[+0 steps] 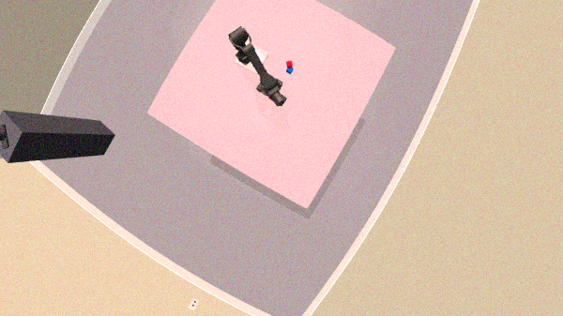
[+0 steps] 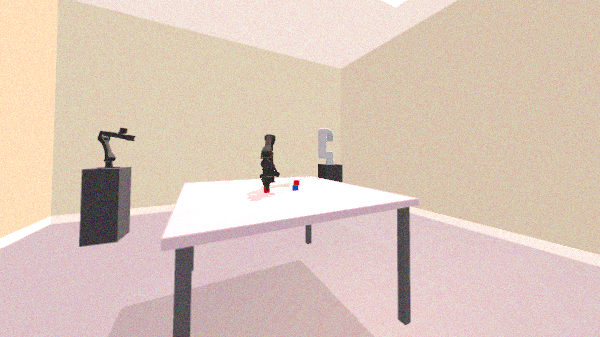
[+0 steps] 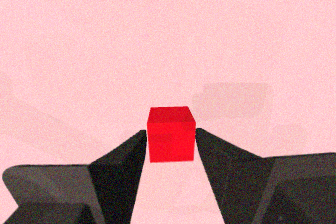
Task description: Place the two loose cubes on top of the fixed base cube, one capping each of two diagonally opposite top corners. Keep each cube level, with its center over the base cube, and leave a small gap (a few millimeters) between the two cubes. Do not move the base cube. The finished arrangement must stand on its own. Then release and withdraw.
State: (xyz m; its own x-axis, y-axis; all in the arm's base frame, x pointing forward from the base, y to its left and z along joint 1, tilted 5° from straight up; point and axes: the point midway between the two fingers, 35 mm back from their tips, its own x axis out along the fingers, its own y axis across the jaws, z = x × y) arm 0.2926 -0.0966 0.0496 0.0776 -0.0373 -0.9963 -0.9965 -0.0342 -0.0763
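Right now my gripper tip is 2 cm past the blue cube and 21 cm to the right of it.
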